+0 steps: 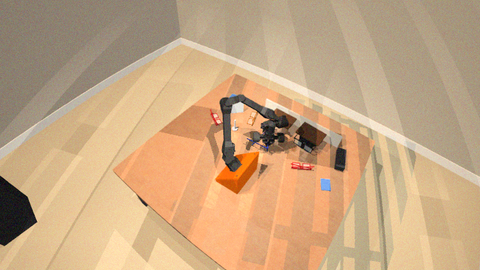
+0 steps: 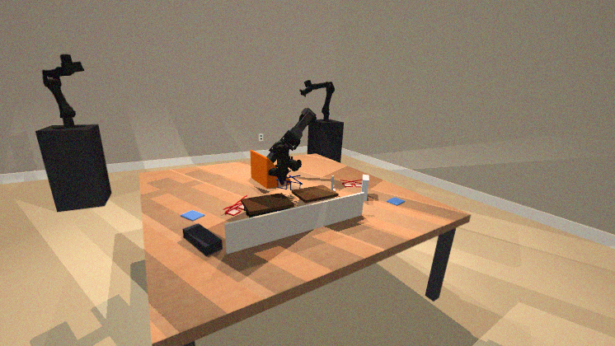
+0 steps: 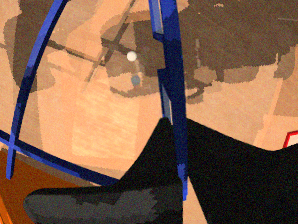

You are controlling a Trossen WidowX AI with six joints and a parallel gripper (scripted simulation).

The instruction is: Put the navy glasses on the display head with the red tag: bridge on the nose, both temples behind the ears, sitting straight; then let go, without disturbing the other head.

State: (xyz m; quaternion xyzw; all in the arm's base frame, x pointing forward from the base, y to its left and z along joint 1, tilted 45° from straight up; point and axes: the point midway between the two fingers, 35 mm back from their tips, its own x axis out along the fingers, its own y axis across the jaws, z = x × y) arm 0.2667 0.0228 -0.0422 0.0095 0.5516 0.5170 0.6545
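Now: the grey peg stand 29 cm to the left of my gripper tip, 4 cm below it and 1 cm ahead of it. From my gripper tip the other things lie so: dark case: 41 cm to the right, 28 cm ahead, 5 cm below; then white panel: 34 cm ahead, 4 cm to the right, 1 cm below.
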